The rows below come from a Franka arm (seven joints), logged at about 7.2 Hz.
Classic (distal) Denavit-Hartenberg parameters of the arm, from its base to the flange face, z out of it. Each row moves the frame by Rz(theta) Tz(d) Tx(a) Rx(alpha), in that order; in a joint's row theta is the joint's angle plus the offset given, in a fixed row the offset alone. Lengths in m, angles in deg.
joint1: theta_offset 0; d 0.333; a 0; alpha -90
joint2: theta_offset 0; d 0; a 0; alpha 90
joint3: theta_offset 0; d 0.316; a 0.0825; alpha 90
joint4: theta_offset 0; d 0; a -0.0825; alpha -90
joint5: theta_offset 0; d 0.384; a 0; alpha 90
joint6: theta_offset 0; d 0; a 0.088; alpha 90
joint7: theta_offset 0; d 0.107; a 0; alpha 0
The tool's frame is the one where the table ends.
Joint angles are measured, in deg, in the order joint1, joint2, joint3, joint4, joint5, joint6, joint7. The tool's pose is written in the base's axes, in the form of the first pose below.
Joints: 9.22 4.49 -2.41 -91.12 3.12 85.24 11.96
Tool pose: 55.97 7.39 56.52 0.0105 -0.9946 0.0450 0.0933
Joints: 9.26 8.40 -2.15 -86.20 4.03 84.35 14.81
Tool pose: 57.90 8.19 56.43 0.0149 -0.9933 0.0666 0.0938
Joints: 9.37 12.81 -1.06 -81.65 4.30 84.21 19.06
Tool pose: 59.95 9.75 55.46 0.0133 -0.9910 0.0928 0.0951
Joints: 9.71 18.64 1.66 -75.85 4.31 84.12 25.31
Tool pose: 62.21 13.10 53.76 0.0117 -0.9877 0.1206 0.0989
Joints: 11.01 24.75 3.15 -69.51 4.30 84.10 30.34
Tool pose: 64.35 16.34 51.92 0.0122 -0.9849 0.1409 0.1001
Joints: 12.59 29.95 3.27 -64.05 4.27 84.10 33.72
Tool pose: 66.05 18.62 50.16 0.0111 -0.9826 0.1564 0.0995
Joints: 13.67 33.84 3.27 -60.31 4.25 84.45 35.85
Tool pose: 67.25 20.16 48.48 0.0105 -0.9810 0.1664 0.0988
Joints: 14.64 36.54 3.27 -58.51 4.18 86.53 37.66
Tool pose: 68.20 21.57 46.83 0.0133 -0.9802 0.1755 0.0901
